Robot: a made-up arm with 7 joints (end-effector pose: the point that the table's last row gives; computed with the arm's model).
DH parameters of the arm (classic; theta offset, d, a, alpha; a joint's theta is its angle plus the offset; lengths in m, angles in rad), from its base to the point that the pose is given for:
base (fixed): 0 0.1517 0 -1.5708
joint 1: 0 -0.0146 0.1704 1.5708
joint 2: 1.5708 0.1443 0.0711 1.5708
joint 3: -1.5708 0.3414 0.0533 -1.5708
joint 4: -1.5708 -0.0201 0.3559 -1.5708
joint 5: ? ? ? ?
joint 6: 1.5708 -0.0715 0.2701 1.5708
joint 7: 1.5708 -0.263 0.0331 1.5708
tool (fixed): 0 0.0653 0 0
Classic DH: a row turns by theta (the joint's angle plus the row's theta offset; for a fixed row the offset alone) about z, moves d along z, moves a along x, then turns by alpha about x.
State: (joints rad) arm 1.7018 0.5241 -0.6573 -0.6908 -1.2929 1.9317 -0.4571
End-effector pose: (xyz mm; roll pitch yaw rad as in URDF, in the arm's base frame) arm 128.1 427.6 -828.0 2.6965 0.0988 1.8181
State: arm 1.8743 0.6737 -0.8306 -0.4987 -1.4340 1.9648 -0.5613
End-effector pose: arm -104.2 503.9 -782.8 2.8534 -0.0386 2.1043
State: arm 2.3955 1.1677 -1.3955 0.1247 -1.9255 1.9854 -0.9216
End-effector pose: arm -495.7 601.2 -501.5 2.6869 -0.3943 2.8037
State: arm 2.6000 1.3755 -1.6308 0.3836 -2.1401 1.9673 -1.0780
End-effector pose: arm -526.7 609.8 -420.8 2.5454 -0.4095 2.9621
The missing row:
joint 5: -1.5708 -0.0819 0.0697 -1.5708
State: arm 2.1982 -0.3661 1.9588 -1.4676 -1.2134 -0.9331 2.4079
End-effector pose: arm -40.6 -140.0 83.8 -1.7865 -0.1644 -3.1283
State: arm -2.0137 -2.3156 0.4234 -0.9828 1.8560 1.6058 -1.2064
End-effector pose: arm -141.9 -605.0 23.0 0.3397 -1.0159 0.3881
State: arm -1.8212 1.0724 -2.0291 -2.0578 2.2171 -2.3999 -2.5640
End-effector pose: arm 84.3 221.2 -309.4 1.0151 0.3316 0.2930
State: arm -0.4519 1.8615 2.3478 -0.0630 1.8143 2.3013 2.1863
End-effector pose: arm -435.2 684.2 310.5 3.1380 -0.1041 1.0612
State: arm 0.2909 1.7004 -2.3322 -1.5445 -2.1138 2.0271 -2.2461
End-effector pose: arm -353.6 542.4 206.2 -0.4459 0.2506 2.8655
